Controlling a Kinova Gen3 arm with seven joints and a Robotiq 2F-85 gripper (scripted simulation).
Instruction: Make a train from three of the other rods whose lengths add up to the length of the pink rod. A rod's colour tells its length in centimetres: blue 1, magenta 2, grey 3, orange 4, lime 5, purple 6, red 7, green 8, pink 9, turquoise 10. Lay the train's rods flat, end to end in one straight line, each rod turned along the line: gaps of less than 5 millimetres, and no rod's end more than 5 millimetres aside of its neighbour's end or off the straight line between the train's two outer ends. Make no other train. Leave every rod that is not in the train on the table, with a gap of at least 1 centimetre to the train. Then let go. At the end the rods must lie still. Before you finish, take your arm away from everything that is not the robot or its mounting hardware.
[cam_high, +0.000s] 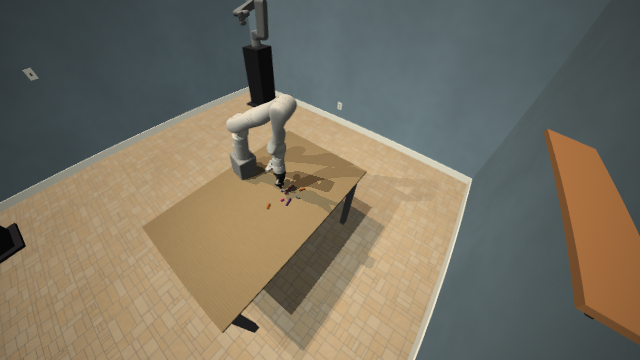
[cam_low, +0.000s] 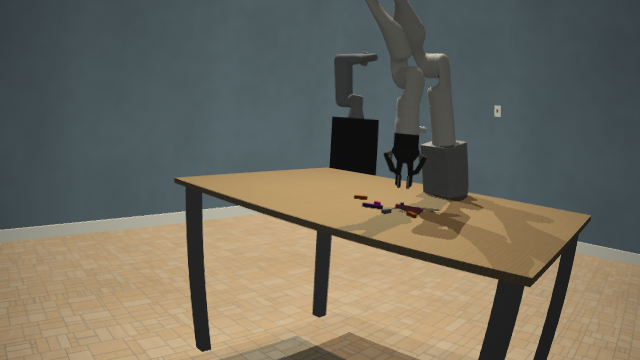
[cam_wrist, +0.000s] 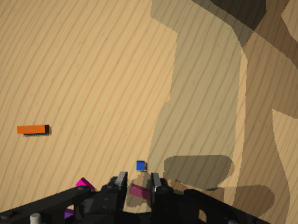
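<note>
The blue rod lies 7 cm below my hand. The rest, counted from my hand: pink rod: 3 cm ahead, 4 cm to the left, 7 cm below; purple rod: 9 cm ahead, 5 cm to the right, 7 cm below; magenta rod: 5 cm ahead, 6 cm to the right, 7 cm below.
</note>
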